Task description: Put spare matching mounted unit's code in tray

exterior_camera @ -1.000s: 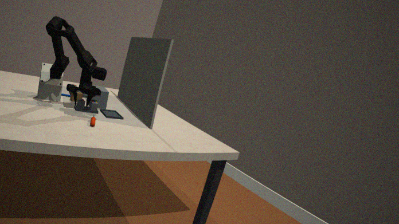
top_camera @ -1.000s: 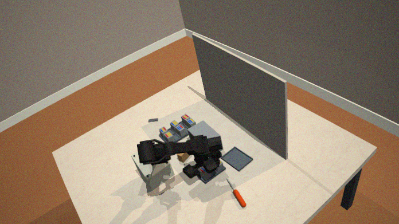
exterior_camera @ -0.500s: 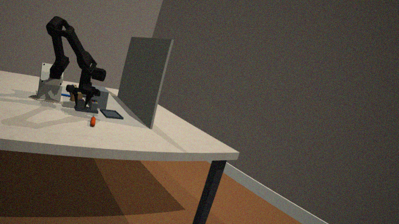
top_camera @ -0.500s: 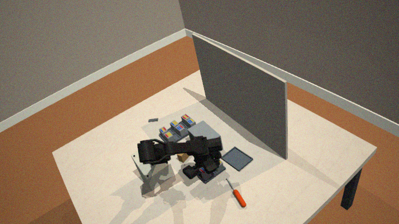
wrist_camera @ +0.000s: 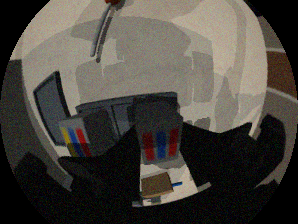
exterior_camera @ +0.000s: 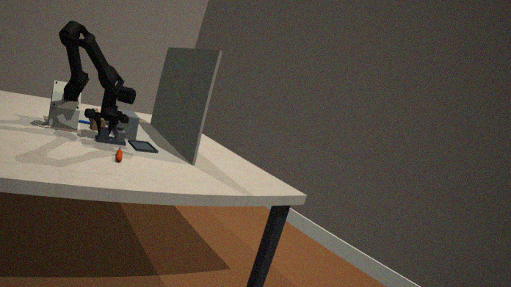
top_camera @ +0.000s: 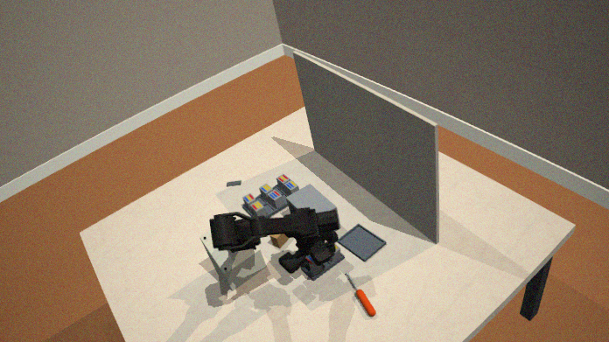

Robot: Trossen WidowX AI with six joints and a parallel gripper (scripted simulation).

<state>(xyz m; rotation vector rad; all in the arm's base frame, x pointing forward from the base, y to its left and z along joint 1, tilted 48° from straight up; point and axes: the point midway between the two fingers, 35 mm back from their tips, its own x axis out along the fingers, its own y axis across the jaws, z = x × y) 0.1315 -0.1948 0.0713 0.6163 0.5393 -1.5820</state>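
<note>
My gripper tip is now 30 mm short of the rack and 10 mm above it. Round my gripper tip: tan block: 20 mm ahead, 180 mm to the left, 10 mm above; then dark tray: 170 mm ahead, 40 mm to the right, 10 mm below; then spare: 20 mm above.
</note>
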